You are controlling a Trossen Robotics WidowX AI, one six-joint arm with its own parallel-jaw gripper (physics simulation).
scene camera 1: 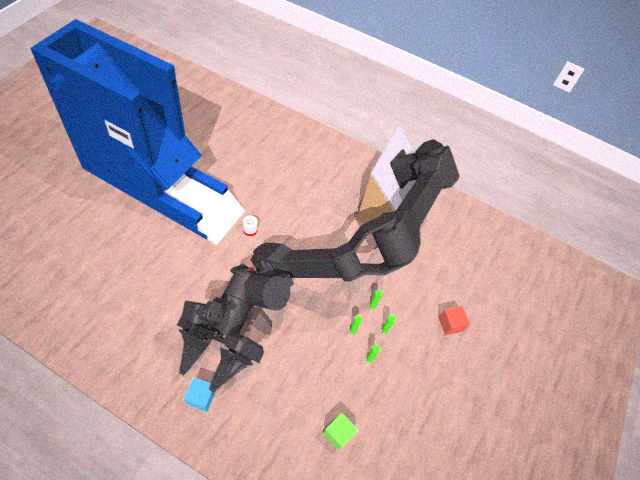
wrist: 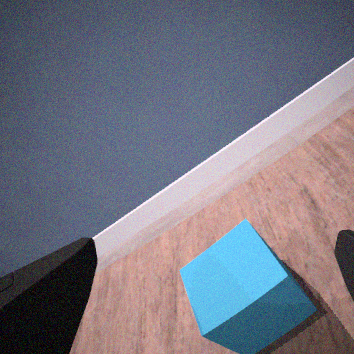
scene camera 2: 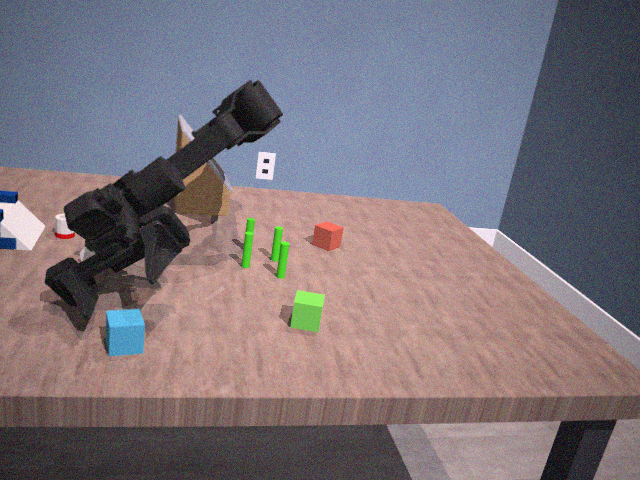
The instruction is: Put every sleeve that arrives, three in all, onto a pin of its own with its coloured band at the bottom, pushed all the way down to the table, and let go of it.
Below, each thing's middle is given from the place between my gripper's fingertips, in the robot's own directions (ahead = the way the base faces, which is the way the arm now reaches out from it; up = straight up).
Right now the blue cube [scene camera 2: 125,329] is 1 cm ahead of my hand, 1 cm to the left of it and 4 cm below it. Also, from my hand: green cube [scene camera 2: 307,310] (9 cm behind, 25 cm to the left, 4 cm below); blue dispenser [scene camera 1: 120,106] (30 cm behind, 37 cm to the right, 10 cm above); red cube [scene camera 2: 328,236] (40 cm behind, 32 cm to the left, 4 cm below).
